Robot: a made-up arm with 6 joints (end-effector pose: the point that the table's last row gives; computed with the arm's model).
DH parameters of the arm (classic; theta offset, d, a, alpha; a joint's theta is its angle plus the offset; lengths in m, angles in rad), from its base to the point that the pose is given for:
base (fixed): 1.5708 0.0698 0 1.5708
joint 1: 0 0.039 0.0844 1.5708
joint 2: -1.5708 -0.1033 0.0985 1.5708
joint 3: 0 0.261 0.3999 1.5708
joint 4: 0 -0.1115 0.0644 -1.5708
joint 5: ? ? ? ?
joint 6: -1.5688 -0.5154 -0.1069 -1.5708
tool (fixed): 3.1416 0.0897 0 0
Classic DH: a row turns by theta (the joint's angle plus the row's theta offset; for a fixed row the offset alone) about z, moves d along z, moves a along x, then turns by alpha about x.
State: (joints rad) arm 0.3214 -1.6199 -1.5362 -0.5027 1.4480 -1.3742
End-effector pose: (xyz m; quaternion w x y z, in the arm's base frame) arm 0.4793 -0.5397 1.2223 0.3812 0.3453 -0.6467 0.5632
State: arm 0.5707 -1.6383 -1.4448 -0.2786 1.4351 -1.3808
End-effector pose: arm 0.6553 -0.8284 0.9515 0.3443 0.4946 -0.6651 0.4410
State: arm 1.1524 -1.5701 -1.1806 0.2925 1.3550 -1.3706
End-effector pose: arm 0.9628 -0.9165 0.0556 0.1344 0.7835 -0.5813 0.1737
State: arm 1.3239 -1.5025 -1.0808 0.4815 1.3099 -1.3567
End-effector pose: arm 0.9950 -0.7709 -0.1860 0.0387 0.8397 -0.5303 0.1106
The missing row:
joint 5: -1.5688 0 0.399 3.1416
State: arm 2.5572 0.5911 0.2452 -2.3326 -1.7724 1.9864
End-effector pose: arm -0.7517 -0.2999 0.6418 0.8608 -0.3031 0.3358 -0.2334
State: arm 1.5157 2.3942 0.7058 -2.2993 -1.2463 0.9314
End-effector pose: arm 0.5025 0.6791 0.7673 0.4018 -0.4264 0.3158 0.7463
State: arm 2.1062 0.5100 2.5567 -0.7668 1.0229 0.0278
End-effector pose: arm 0.4473 0.8549 -0.0422 0.1460 0.2043 0.2856 0.9249
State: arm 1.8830 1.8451 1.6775 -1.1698 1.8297 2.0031
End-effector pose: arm -0.1554 0.8418 0.3217 0.2123 -0.0273 0.1451 -0.9660
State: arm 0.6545 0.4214 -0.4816 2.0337 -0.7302 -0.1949
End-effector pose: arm 0.0760 0.0896 0.5547 0.5838 0.2312 0.0053 0.7783
